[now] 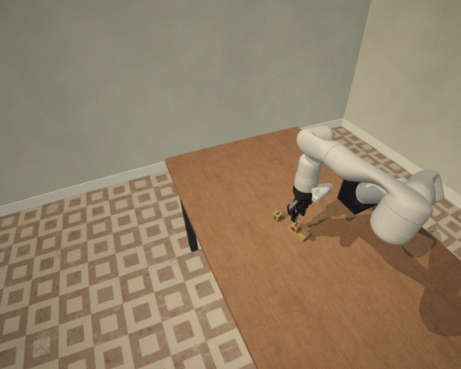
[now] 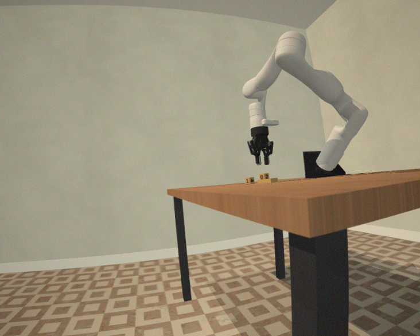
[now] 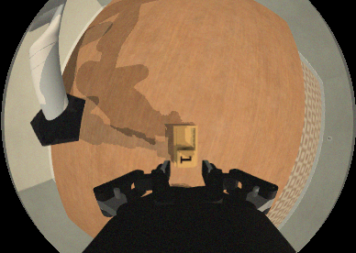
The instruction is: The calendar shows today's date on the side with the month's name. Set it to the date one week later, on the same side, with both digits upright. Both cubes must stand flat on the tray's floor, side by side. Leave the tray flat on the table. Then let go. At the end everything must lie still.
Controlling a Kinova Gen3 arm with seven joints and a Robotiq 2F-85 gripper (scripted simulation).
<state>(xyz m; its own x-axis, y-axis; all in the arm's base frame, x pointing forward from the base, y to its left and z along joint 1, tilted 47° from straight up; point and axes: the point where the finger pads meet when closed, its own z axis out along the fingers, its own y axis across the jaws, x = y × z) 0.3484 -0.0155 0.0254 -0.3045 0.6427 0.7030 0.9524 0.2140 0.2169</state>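
Right now the tray is 80 mm below my hand, 20 mm to the left of it and 10 mm behind it.
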